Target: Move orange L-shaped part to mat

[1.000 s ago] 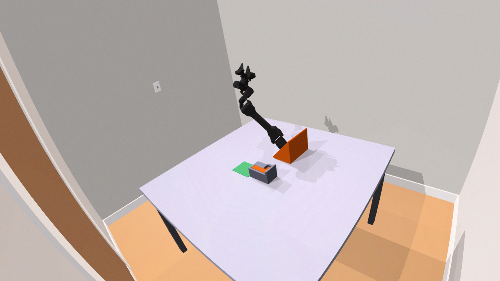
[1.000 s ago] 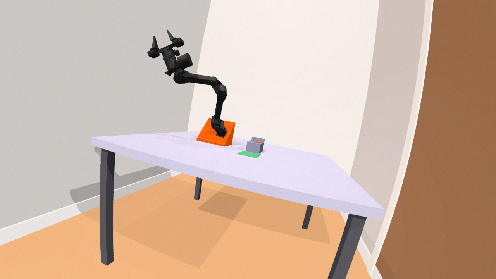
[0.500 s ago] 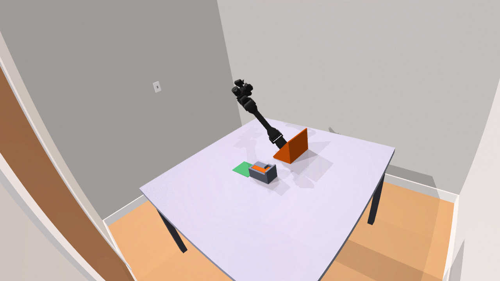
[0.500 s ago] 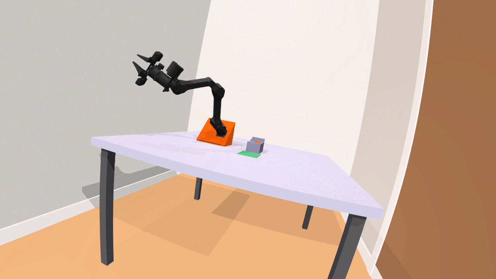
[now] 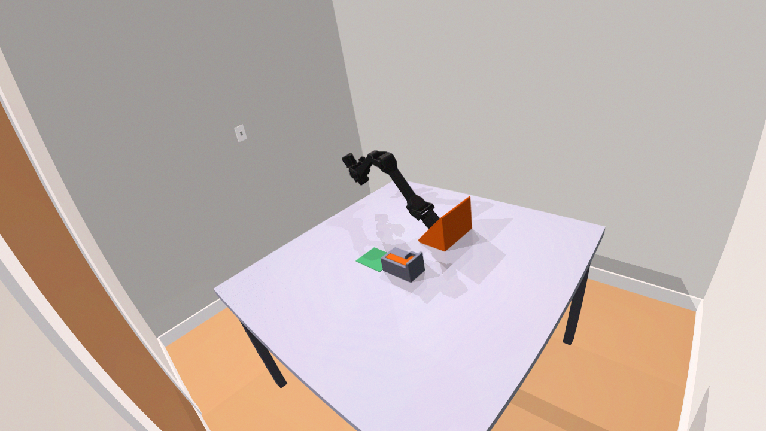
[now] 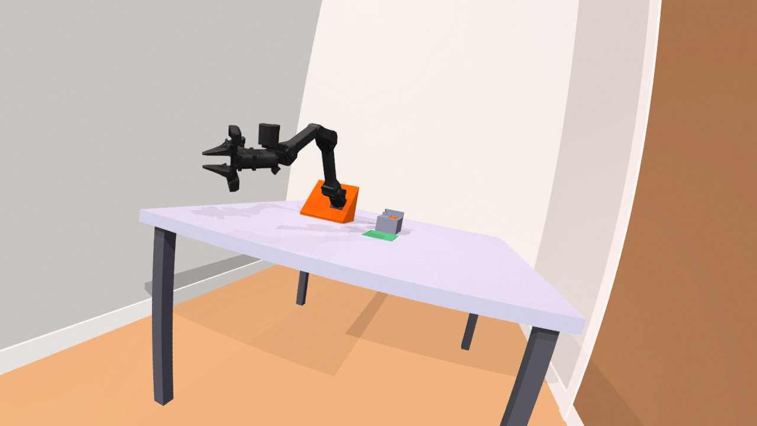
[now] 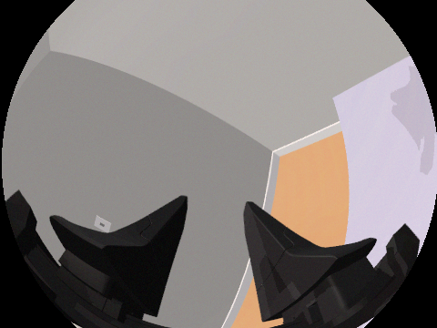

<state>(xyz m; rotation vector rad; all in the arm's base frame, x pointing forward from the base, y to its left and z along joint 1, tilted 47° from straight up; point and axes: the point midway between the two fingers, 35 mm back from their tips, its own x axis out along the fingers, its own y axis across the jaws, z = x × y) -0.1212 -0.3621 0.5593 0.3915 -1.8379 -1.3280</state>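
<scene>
Right now my gripper tip is 390 mm short of the orange L-shaped part, 720 mm to the right of it and 140 mm above it. The rest, counted from my gripper tip: green mat 400 mm ahead, 550 mm to the left, 210 mm below.
</scene>
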